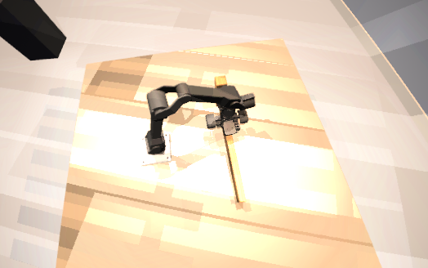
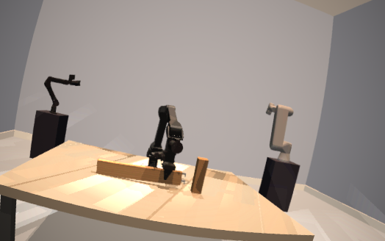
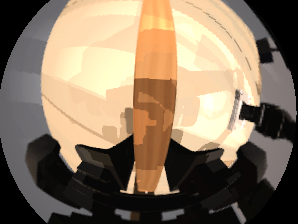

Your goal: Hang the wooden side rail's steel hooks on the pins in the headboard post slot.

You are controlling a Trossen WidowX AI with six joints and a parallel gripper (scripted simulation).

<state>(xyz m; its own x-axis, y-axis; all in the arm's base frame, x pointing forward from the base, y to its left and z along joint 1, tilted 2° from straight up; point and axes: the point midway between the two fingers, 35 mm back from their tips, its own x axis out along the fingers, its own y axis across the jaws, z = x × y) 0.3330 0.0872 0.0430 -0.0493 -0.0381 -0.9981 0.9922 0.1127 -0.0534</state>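
Now: gripper tip 1 cm past the headboard post, 17 cm to the right of it and 4 cm below it.
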